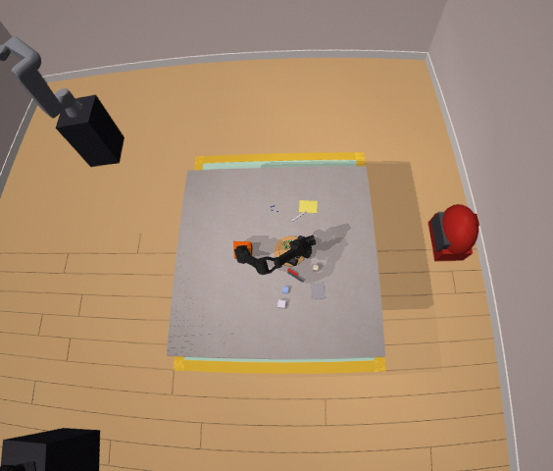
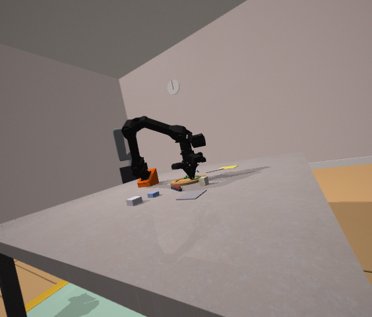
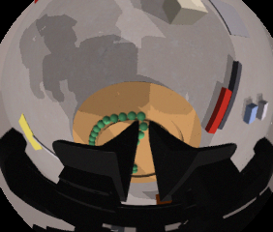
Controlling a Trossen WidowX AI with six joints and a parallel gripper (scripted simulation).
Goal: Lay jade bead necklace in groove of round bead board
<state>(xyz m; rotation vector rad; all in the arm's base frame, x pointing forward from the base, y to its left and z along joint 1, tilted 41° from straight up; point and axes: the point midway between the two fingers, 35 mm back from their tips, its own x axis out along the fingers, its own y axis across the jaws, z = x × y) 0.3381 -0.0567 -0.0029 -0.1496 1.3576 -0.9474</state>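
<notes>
The round wooden bead board is 4 cm behind my gripper tip, 3 cm to the left of it and 1 cm below it. From my gripper tip the other things lie so: beige cube: 10 cm ahead, 10 cm to the right; red-handled tool: 3 cm behind, 12 cm to the right, 1 cm below; blue block: 9 cm behind, 22 cm to the right, 1 cm below.
</notes>
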